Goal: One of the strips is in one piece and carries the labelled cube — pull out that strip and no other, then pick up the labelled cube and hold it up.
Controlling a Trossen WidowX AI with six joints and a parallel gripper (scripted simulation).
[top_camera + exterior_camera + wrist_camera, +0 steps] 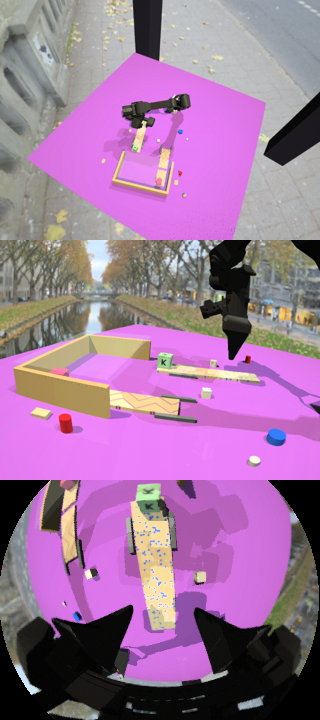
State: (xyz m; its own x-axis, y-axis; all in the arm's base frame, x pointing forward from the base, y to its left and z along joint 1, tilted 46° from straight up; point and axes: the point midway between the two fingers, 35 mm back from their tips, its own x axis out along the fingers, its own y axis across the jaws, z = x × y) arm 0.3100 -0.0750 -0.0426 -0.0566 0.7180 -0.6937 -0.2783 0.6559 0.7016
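Now: the green cube marked k 140 mm ahead of my gripper tip, 70 mm to the left of it and 30 mm below it. From my gripper tip the other things lie so: blue disc: 230 mm to the left, 150 mm behind, 50 mm below; then tan tile: 400 mm to the left, 160 mm ahead, 50 mm below.
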